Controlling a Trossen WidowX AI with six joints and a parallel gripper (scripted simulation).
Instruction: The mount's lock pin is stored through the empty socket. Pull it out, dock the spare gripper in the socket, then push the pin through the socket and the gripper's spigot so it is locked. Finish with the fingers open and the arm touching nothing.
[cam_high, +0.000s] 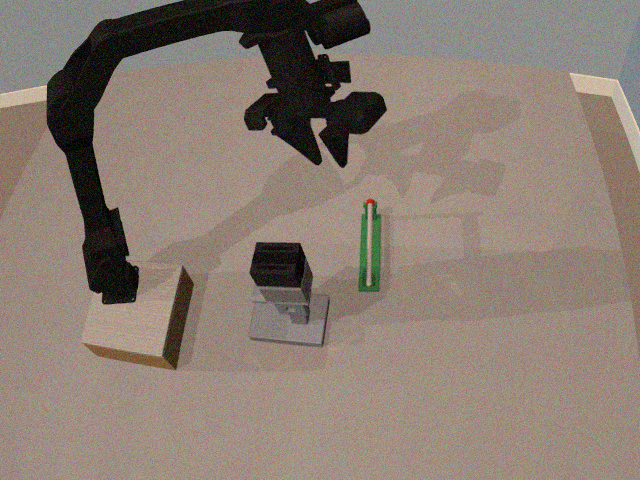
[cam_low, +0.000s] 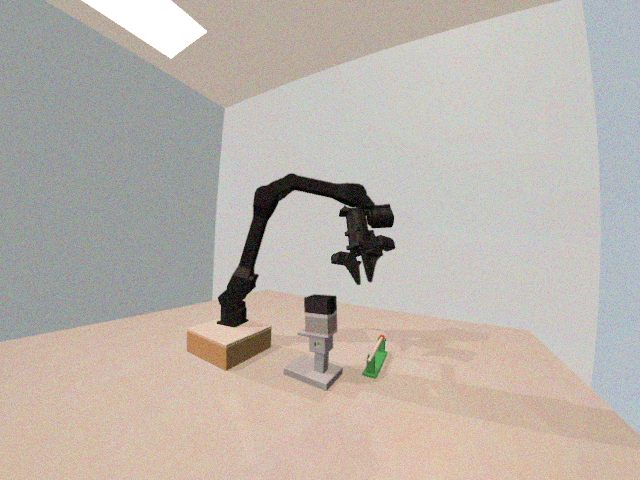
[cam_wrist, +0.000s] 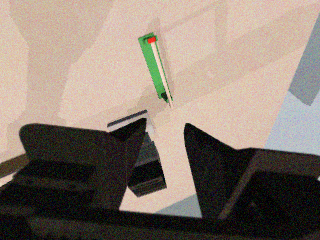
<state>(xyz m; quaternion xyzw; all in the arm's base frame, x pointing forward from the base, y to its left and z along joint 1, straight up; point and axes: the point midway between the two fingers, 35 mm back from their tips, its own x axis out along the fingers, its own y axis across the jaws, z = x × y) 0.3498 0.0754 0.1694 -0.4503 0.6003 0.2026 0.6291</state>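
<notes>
Right now my gripper tip is 4 cm short of the green pin holder, 1 cm to the left of it and 18 cm above it. Also, from my gripper tip: spare gripper 8 cm behind, 12 cm to the right, 7 cm below; then grey mount 8 cm behind, 12 cm to the right, 15 cm below.
</notes>
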